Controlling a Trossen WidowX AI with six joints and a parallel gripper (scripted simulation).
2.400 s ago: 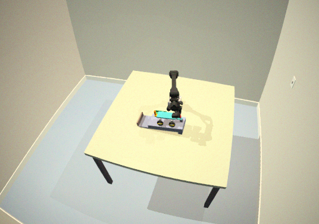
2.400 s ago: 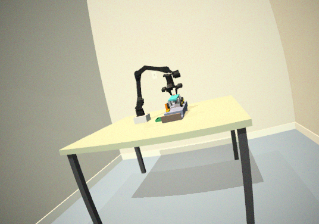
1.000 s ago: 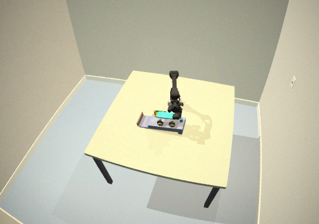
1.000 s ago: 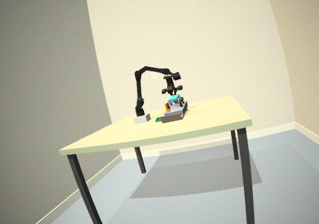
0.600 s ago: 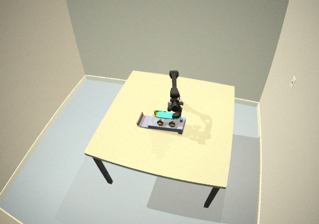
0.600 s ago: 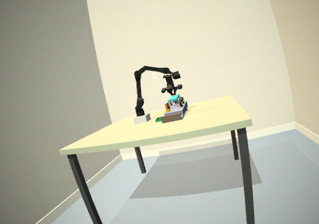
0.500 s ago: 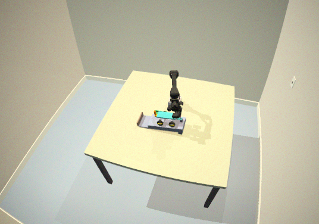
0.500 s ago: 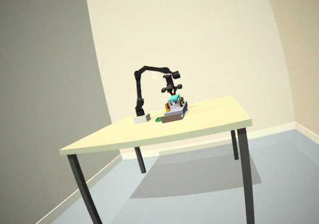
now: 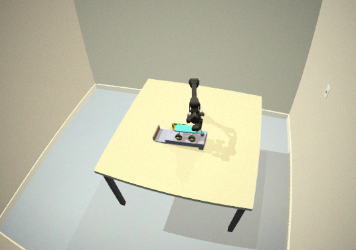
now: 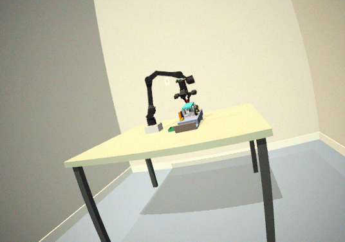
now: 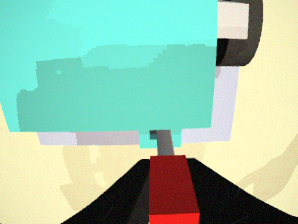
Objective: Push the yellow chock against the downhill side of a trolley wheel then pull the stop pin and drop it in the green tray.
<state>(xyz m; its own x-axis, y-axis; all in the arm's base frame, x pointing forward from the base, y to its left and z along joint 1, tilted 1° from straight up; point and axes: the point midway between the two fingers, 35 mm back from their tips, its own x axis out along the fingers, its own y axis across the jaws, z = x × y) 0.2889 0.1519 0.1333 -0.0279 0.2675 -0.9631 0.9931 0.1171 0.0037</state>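
Right now the green tray is 8 cm behind my gripper tip, 23 cm to the right of it and 17 cm below it. From my gripper tip the other things lie so: grey ramp: 4 cm ahead, 11 cm to the right, 11 cm below; then red-headed stop pin: right at my gripper tip; then teal trolley: 4 cm ahead, 11 cm to the right, 4 cm below.
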